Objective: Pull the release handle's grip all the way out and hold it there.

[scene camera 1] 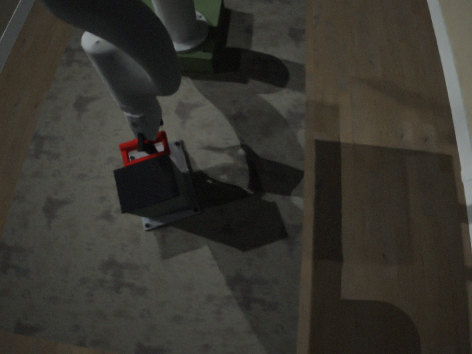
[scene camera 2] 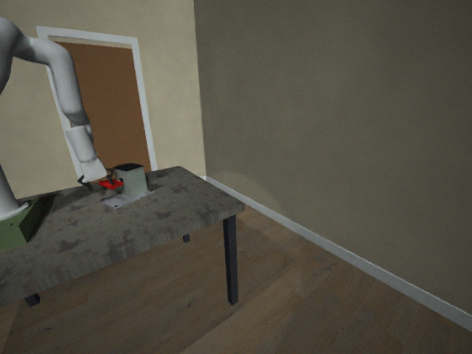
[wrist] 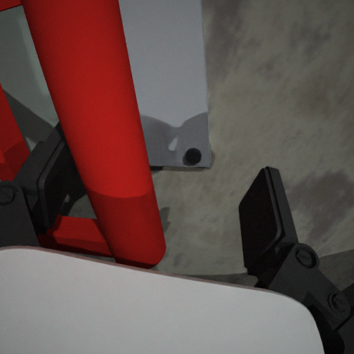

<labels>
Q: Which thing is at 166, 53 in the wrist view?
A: A grey base plate.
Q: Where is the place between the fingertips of my gripper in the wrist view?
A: At 166, 165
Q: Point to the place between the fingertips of my gripper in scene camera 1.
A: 155, 138
</labels>
